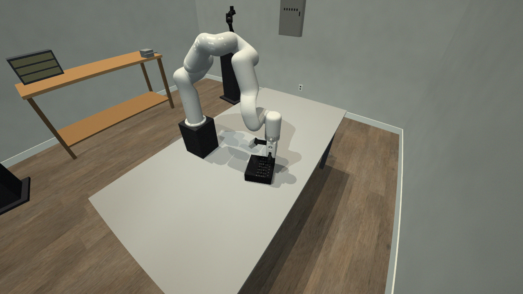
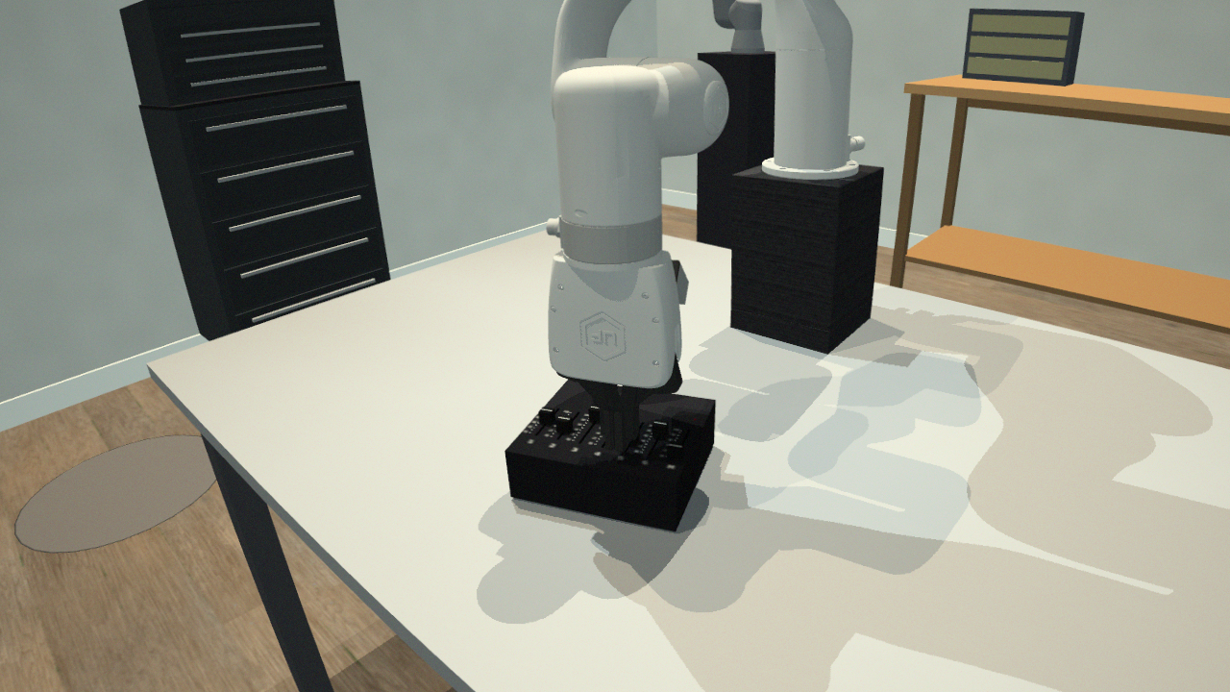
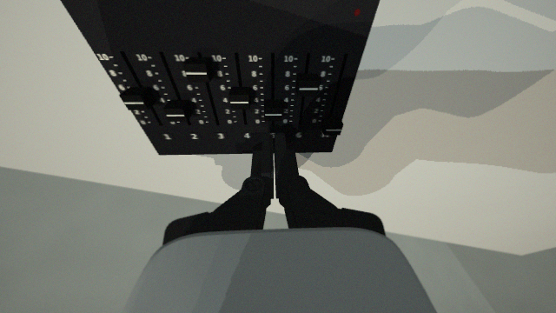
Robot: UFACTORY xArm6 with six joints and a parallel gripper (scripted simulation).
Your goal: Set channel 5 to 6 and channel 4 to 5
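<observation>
My hand is 3 cm above the channel 5 fader cap, 2 cm past it and 1 cm to the left of it. From my hand the other things lie so: master fader cap: 4 cm behind, 3 cm to the left, 3 cm below; channel 4 cap: 4 cm to the right, 3 cm below, 2 cm behind; channel 6 fader cap: 5 cm behind, 3 cm below, 1 cm to the right.
</observation>
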